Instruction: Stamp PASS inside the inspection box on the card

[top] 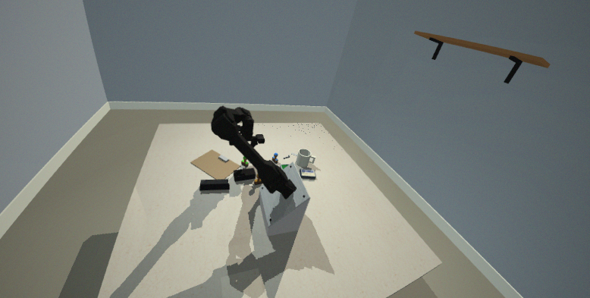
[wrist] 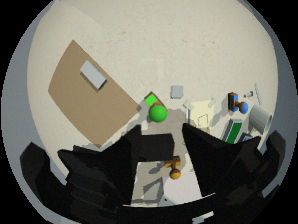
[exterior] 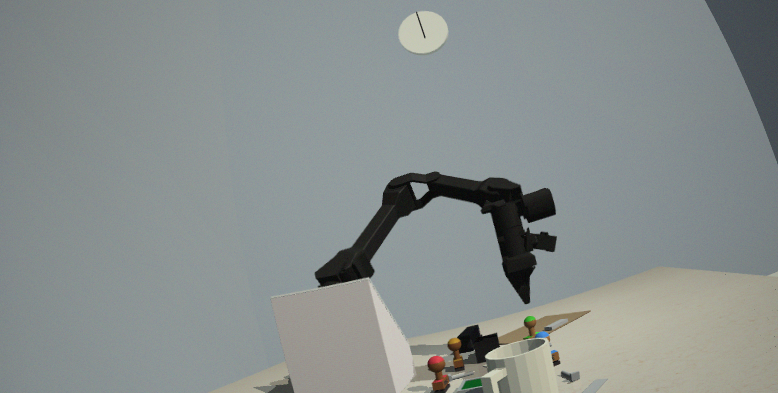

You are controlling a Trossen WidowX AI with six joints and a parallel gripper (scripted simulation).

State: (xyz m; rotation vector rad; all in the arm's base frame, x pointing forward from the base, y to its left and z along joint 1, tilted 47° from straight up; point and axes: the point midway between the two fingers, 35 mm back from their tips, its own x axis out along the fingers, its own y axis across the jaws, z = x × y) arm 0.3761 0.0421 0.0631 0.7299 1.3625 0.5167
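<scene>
Now: gripper tip 220 mm to the left of the ink pad, 110 mm past it and 90 mm above it. Round my gripper tip: cream card (100 mm to the right, 100 mm below, 60 mm behind); orange-knobbed stamp (160 mm behind, 70 mm below, 30 mm to the right); blue-knobbed stamp (190 mm to the right, 70 mm below, 10 mm behind).
</scene>
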